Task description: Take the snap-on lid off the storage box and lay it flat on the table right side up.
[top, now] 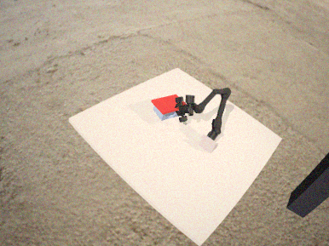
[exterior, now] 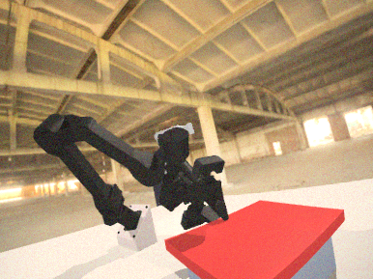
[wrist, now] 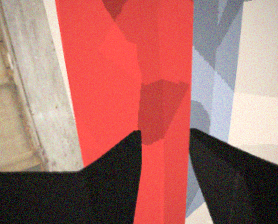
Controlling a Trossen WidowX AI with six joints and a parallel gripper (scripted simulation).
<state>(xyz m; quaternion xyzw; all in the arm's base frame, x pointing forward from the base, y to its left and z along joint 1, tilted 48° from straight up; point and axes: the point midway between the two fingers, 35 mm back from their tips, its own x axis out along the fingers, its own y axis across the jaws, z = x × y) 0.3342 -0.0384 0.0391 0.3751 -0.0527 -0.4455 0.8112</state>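
Right now the red lid is 7 cm ahead of my gripper tip and 3 cm to the right of it. Round my gripper tip: storage box (7 cm ahead, 5 cm below, 3 cm to the right).
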